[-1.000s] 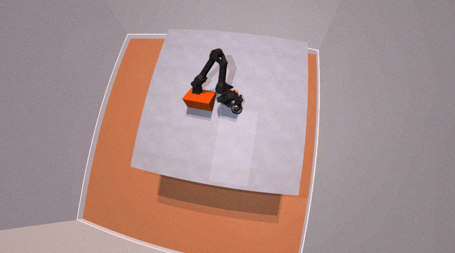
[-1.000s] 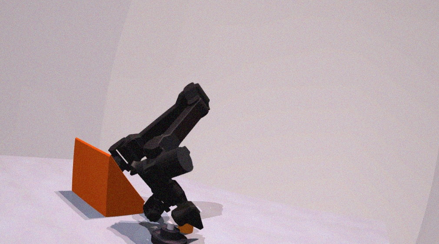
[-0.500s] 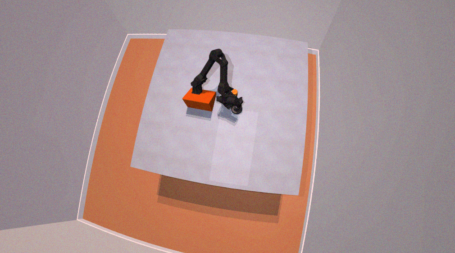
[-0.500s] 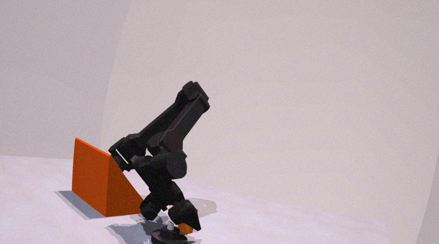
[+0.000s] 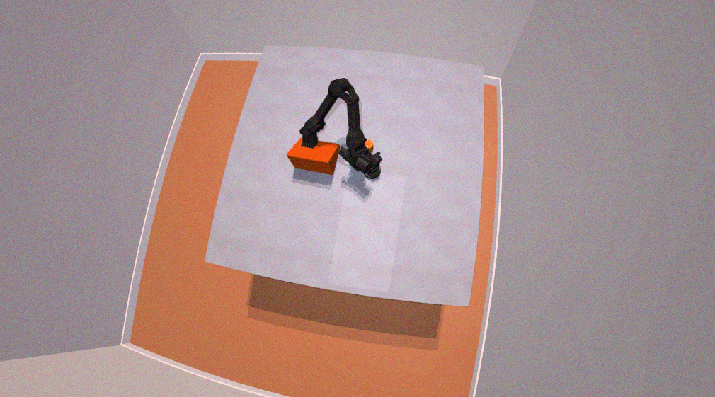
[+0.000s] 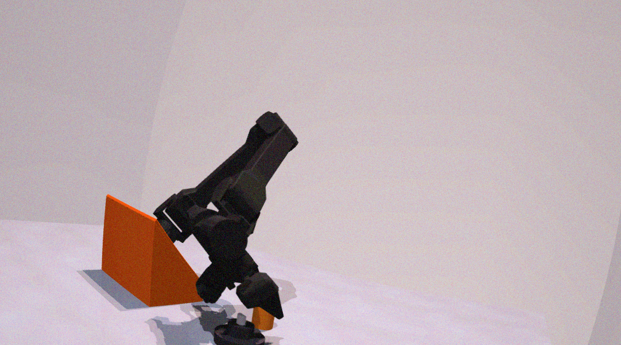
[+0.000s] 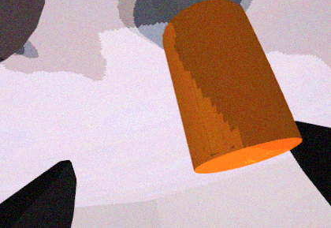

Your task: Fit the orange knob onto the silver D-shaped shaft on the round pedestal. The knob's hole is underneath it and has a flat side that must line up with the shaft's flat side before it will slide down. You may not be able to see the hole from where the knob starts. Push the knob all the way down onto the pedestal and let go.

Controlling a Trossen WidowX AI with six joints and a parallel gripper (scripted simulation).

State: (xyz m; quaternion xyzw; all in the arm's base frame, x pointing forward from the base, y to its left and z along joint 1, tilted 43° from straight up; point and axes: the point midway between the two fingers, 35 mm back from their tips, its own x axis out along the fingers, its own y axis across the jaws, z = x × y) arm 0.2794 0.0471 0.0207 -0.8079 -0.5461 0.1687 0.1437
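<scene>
The orange knob lies 2 cm behind my gripper tip and 1 cm below it. From my gripper tip the other things lie so: round pedestal 10 cm to the right, 2 cm below, 2 cm ahead.
</scene>
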